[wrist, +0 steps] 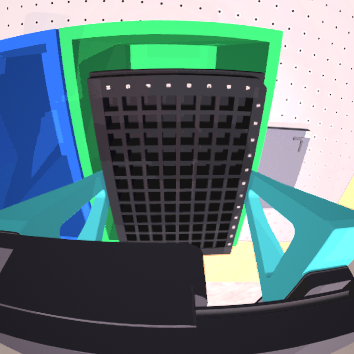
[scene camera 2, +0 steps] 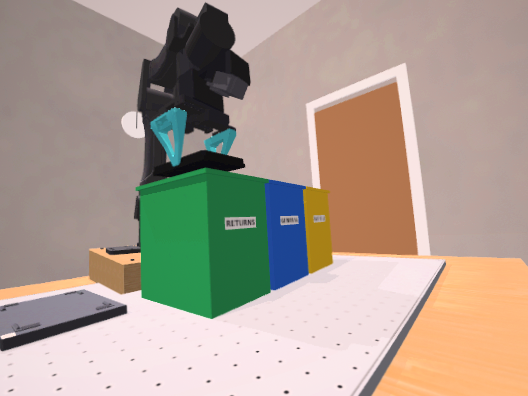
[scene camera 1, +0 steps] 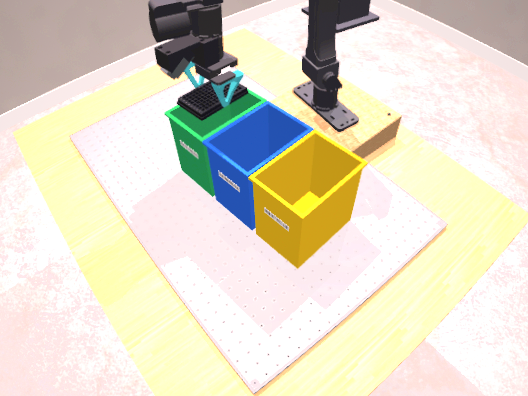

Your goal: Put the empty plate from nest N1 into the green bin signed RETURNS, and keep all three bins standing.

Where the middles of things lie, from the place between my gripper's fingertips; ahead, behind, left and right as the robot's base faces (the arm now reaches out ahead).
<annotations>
Right now the green bin [scene camera 2: 203, 234] is 110 mm below my hand. The rest, counted from my hand: black plate [scene camera 2: 202, 159]: right at my hand; then blue bin [scene camera 1: 237, 151]: 130 mm to the left, 110 mm below, 30 mm behind; then grey nest [wrist: 279, 159]: 200 mm below, 180 mm to the right, 80 mm behind.
</annotations>
